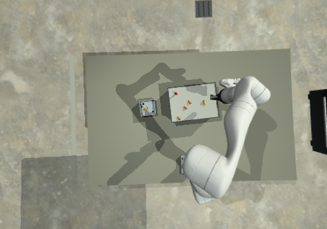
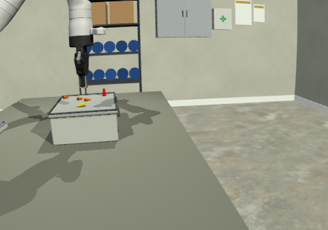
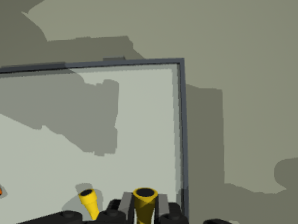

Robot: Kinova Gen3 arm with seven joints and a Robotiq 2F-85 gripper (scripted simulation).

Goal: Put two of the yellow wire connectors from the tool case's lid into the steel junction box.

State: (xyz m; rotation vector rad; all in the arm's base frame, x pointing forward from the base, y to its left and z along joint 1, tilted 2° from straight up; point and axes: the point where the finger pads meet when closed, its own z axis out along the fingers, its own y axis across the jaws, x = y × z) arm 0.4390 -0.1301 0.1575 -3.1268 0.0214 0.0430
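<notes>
The steel junction box lies 410 mm to the left of my hand, 190 mm below it and 40 mm behind it. The rest, counted from my hand: tool case: 120 mm below, 110 mm to the left, 10 mm behind; then red connector: 220 mm to the left, 80 mm below, 40 mm ahead.
</notes>
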